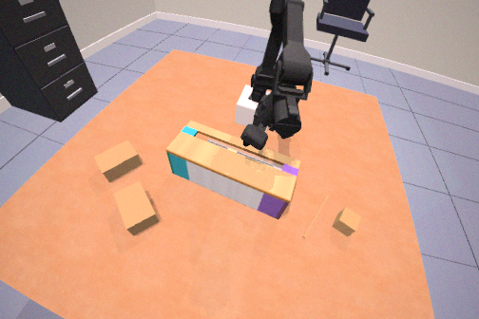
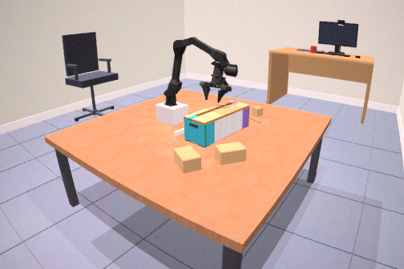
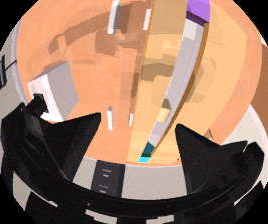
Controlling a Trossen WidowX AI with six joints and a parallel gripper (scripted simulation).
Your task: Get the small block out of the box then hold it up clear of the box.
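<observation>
The pale block lies 7 cm below my gripper tip, 4 cm to the right of it and 4 cm ahead of it. The rest, counted from my gripper tip: thin stick 28 cm to the left, 16 cm below, 8 cm ahead; then box 10 cm below, 3 cm ahead, 2 cm to the right.
</observation>
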